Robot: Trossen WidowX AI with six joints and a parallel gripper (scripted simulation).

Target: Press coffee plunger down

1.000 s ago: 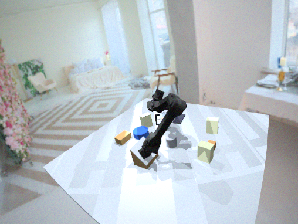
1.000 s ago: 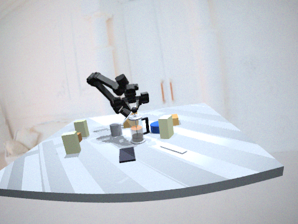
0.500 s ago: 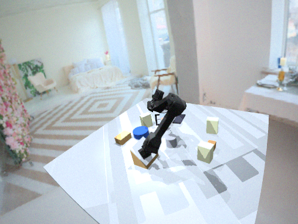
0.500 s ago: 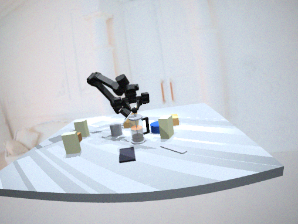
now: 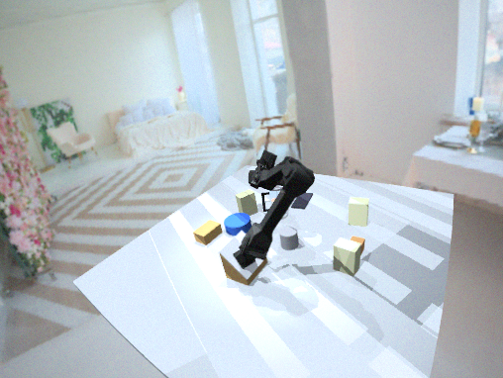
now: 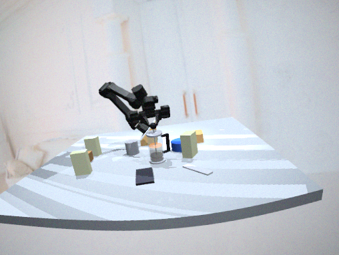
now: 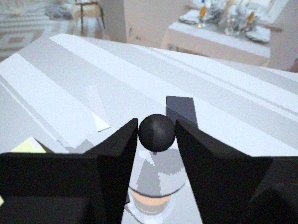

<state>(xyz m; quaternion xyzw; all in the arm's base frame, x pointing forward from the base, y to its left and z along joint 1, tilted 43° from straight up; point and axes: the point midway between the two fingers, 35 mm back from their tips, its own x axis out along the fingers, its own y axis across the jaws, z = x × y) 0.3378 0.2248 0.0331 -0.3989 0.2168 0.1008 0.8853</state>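
My gripper tip is 30 mm past the coffee press and 90 mm above it. Also, from my gripper tip: white strip (100 mm ahead, 180 mm to the left, 180 mm below); then grey cylinder (180 mm behind, 190 mm to the right, 140 mm below); then blue disc (200 mm behind, 90 mm to the left, 160 mm below).
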